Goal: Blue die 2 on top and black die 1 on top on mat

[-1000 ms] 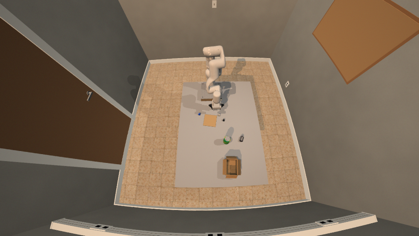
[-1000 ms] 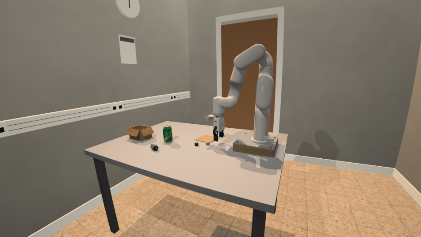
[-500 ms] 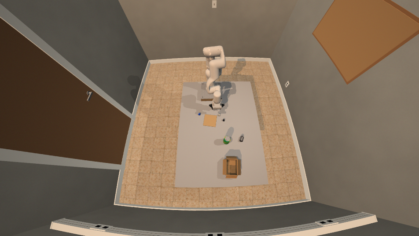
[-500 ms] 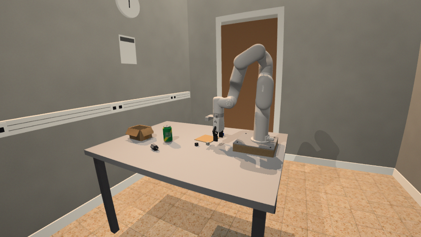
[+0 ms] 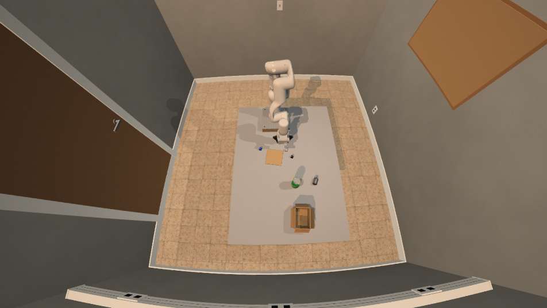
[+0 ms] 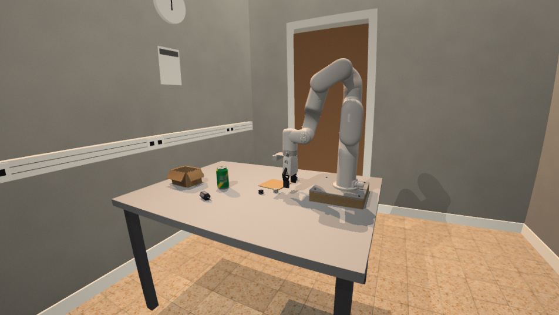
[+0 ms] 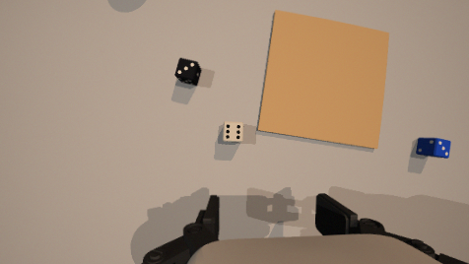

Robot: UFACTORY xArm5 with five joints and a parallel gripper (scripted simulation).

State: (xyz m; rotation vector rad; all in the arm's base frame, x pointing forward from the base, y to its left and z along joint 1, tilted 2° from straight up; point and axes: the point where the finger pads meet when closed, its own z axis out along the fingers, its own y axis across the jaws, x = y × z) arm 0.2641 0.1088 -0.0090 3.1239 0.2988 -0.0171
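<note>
The white die is 6 cm ahead of my hand, 4 cm to the left of it and 4 cm below it. The rest, counted from my hand: mat 14 cm ahead, 5 cm to the right, 5 cm below; then blue die 19 cm to the right, 9 cm ahead, 4 cm below; then black die 12 cm ahead, 10 cm to the left, 4 cm below.
</note>
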